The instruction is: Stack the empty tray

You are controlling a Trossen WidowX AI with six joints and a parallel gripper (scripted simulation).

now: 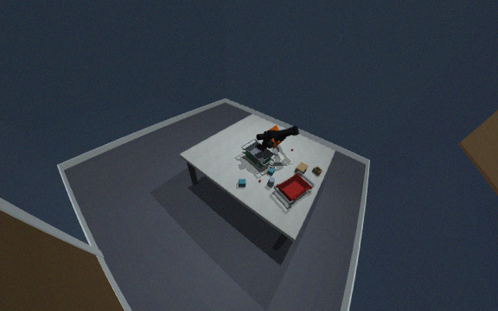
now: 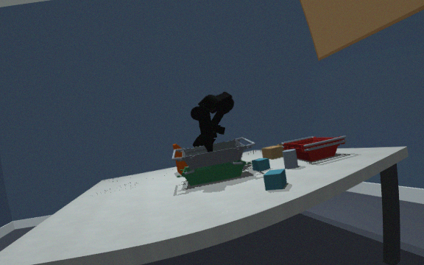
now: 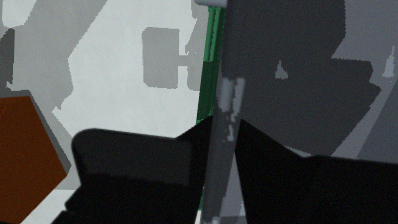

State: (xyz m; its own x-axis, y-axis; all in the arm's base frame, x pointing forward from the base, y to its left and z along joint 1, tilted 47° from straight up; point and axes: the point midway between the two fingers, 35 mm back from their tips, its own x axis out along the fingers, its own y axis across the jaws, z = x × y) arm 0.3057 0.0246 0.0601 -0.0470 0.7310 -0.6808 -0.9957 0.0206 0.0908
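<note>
Now: gripper tip 7 cm short of the grey tray, 2 cm below it and 1 cm to the left of it. Round my gripper tip: white sheet (19 cm to the left, 17 cm behind, 9 cm below); brown box (38 cm to the left, 16 cm behind, 7 cm below); grey cylinder (28 cm to the left, 21 cm ahead, 6 cm below).
</note>
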